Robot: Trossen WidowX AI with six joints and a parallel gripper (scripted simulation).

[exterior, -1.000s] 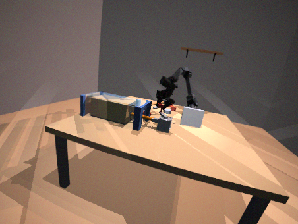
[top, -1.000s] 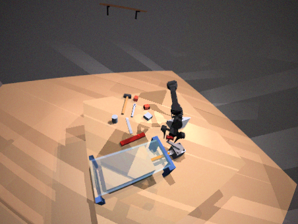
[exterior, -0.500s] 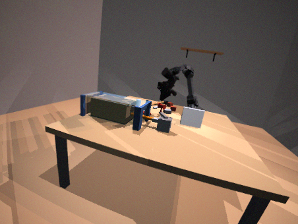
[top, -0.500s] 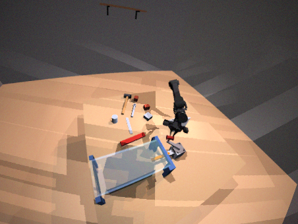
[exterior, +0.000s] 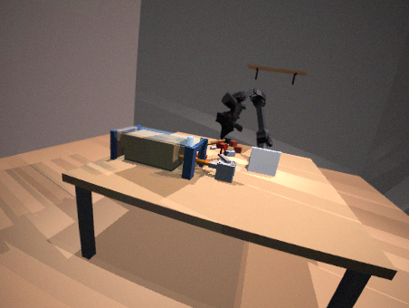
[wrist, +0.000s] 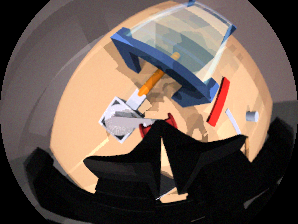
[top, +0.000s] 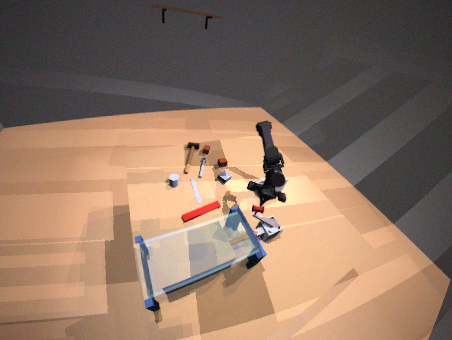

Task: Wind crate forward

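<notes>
Right now my gripper tip is 6 cm above the red grip, 1 cm to the left of it and 1 cm past it. From my gripper tip the other things lie so: blue frame (9 cm below, 9 cm ahead, 8 cm to the left); grey winch (16 cm below, 9 cm behind, 6 cm to the left); winch handle (9 cm below, 3 cm behind, 2 cm to the left).
</notes>
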